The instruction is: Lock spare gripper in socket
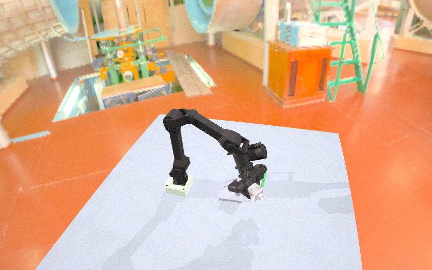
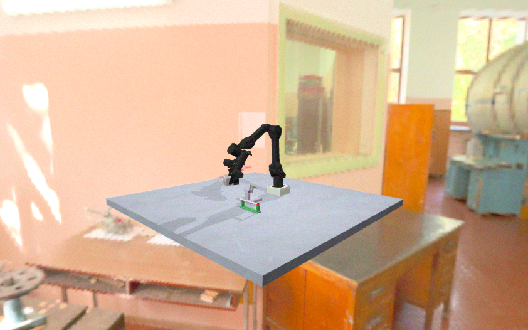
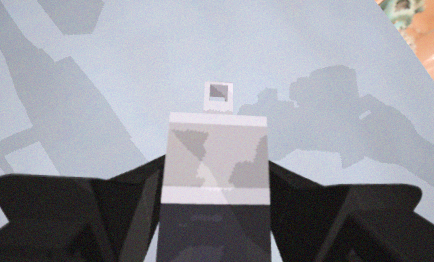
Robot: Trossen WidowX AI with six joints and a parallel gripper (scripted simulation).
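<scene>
Right now the mount is 10 cm behind my gripper tip, 9 cm to the left of it and 6 cm below it. The rest, counted from my gripper tip: spare gripper 2 cm above; then green cradle 3 cm ahead, 19 cm to the left, 9 cm below.
</scene>
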